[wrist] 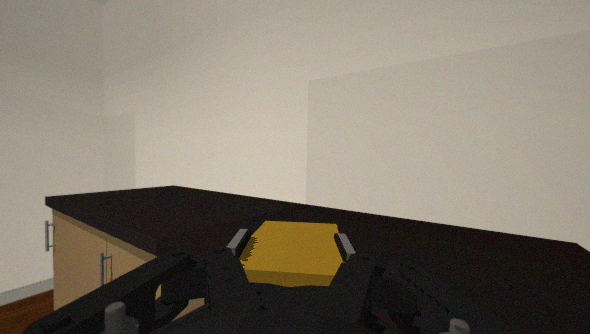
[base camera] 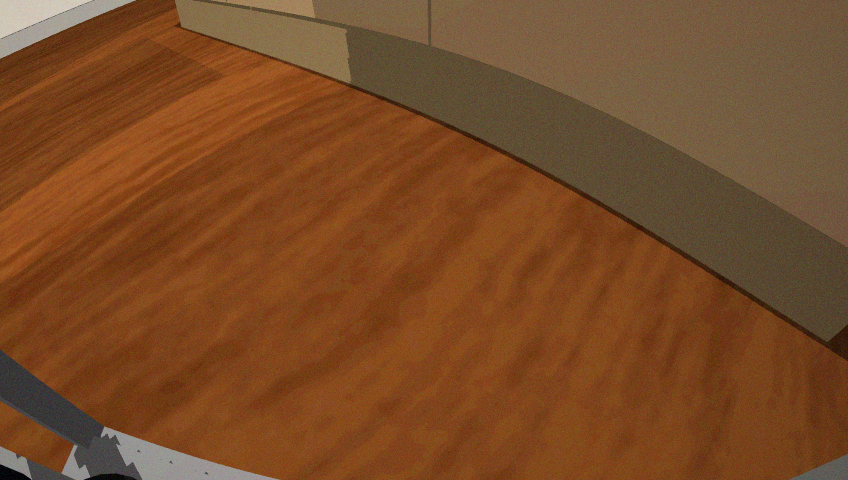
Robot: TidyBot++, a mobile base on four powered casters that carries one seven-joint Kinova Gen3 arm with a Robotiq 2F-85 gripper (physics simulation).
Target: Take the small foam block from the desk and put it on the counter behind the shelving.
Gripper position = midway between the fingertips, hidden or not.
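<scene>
I can see a tan cabinet (base camera: 715,132), and the wrist view has the cabinet too (wrist: 97,237). There's also a yellow foam block (wrist: 290,254), though in the base camera view the block is out of frame. And my gripper is visible as well (wrist: 292,245).
</scene>
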